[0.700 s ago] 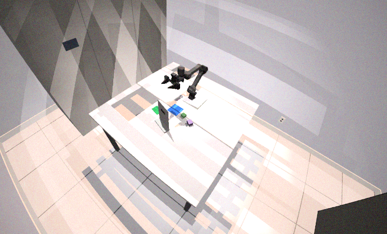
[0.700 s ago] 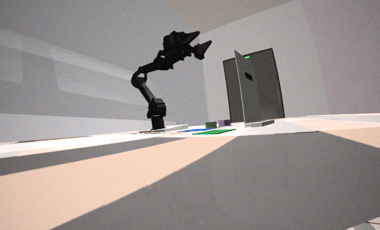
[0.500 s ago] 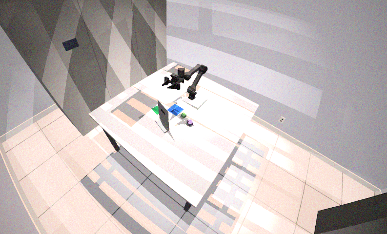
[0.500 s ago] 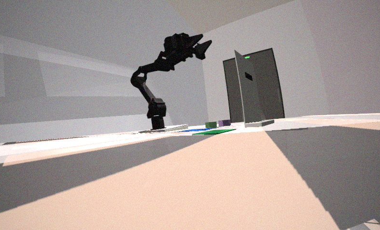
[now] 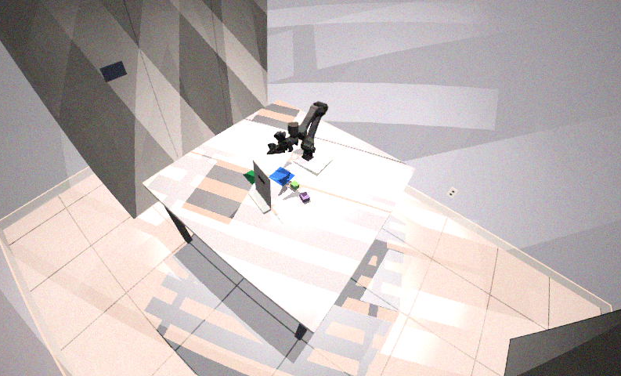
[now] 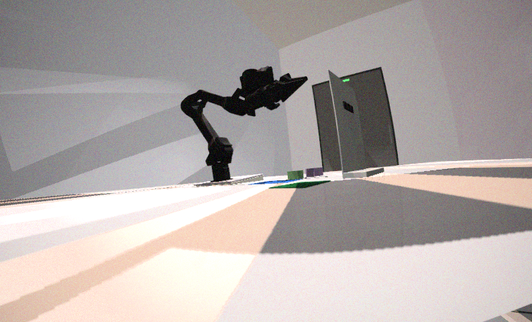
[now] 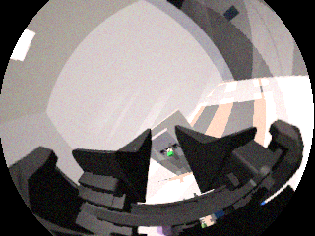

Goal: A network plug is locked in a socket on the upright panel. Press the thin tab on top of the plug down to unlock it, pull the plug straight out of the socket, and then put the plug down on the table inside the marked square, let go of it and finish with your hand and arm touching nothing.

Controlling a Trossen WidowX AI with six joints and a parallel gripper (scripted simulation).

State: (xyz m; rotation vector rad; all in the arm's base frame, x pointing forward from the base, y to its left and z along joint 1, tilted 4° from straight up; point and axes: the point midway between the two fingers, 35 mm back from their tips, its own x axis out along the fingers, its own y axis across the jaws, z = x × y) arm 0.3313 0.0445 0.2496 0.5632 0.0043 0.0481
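Now: gripper tip 70 mm short of the network plug, 50 mm to the right of it and 100 mm above it. Round my gripper tip: green block: 120 mm behind, 100 mm to the left, 260 mm below; then blue square: 120 mm behind, 20 mm to the right, 270 mm below; then grey panel: 90 mm ahead, 50 mm to the left, 160 mm below.
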